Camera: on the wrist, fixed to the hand. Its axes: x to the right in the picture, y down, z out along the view.
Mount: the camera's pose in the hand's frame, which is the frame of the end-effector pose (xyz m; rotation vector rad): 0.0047 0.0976 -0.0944 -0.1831 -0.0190 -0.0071
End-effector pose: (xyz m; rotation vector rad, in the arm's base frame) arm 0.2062 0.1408 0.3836 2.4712 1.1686 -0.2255
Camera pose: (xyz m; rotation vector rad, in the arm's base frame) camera 0.2821 0.1276 0.4955 2.3014 1.1372 -0.1370
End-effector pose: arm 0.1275 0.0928 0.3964 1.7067 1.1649 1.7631
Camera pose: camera 0.0606 0.0161 0.4864 1.6063 0.9678 1.7858
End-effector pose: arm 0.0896 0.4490 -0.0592 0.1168 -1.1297 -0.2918
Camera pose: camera 0.1934 0.5358 -0.0720 -0.0439 -1.1162 -0.4018
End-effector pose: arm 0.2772 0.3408 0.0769 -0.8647 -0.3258 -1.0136
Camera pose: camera 0.3488 0.2901 -0.0269 -1.0394 -0.2548 -1.0537
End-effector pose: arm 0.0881 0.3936 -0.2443 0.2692 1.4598 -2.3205
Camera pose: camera 0.1207 0.4396 -0.3679 0.1905 1.6527 -2.1700
